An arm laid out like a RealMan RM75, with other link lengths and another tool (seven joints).
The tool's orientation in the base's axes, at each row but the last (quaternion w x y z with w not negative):
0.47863, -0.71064, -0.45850, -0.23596
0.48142, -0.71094, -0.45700, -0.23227
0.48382, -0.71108, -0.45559, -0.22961
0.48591, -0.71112, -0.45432, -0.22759
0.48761, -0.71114, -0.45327, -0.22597
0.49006, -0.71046, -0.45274, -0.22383
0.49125, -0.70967, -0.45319, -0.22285
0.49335, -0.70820, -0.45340, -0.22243
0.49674, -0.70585, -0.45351, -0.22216
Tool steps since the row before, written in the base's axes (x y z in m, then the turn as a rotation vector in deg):
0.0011, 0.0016, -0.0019, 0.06, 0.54, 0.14
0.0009, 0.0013, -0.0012, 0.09, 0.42, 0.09
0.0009, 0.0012, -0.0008, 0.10, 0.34, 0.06
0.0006, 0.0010, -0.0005, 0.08, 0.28, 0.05
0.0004, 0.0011, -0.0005, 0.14, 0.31, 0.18
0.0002, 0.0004, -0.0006, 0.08, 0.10, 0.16
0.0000, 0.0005, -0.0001, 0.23, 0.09, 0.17
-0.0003, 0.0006, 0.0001, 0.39, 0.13, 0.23
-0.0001, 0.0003, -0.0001, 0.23, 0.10, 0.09
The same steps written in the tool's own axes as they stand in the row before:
-0.0003, 0.0017, 0.0021, 0.37, -0.08, 0.42
0.0001, 0.0012, 0.0016, 0.29, -0.01, 0.33
0.0003, 0.0010, 0.0013, 0.24, 0.02, 0.27
0.0003, 0.0006, 0.0010, 0.20, 0.01, 0.22
0.0003, 0.0005, 0.0012, 0.34, 0.00, 0.19
-0.0002, 0.0004, 0.0006, 0.20, -0.02, 0.01
0.0001, 0.0000, 0.0005, 0.28, 0.10, -0.02
0.0002, -0.0004, 0.0005, 0.42, 0.21, -0.03
0.0000, -0.0001, 0.0003, 0.22, 0.14, 0.02

